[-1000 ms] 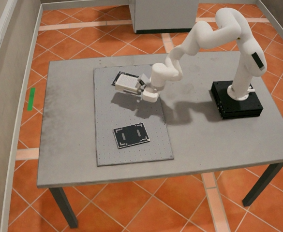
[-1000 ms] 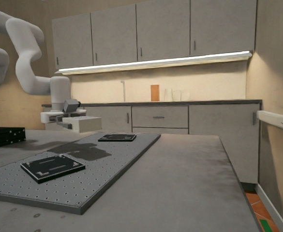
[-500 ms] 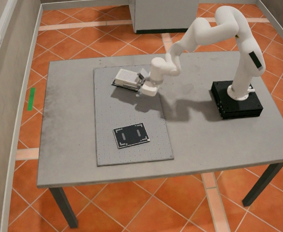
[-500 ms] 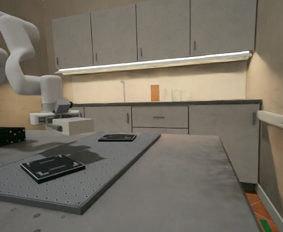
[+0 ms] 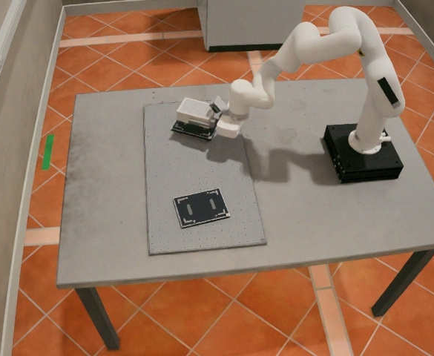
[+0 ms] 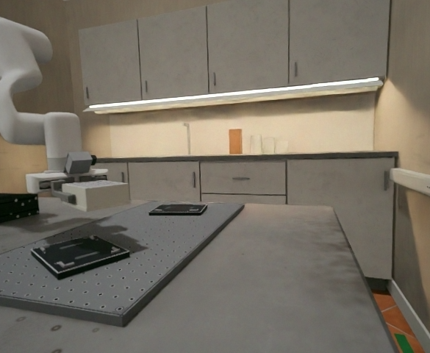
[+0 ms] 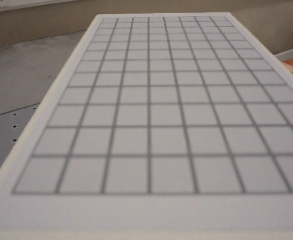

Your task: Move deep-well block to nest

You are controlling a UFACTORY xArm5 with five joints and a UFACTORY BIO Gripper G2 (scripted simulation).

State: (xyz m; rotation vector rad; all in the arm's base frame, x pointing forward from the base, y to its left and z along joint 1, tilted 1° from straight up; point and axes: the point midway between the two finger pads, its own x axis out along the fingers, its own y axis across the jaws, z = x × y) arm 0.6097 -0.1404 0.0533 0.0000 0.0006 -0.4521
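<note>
Right now the black plate nest N2 is 10 cm below my hand, 5 cm to the right of it and 1 cm ahead of it. The rest, counted from my hand: black plate nest N1 (35 cm to the left, 10 cm below, 2 cm ahead); white 96-well deep-well block (1 cm ahead).
</note>
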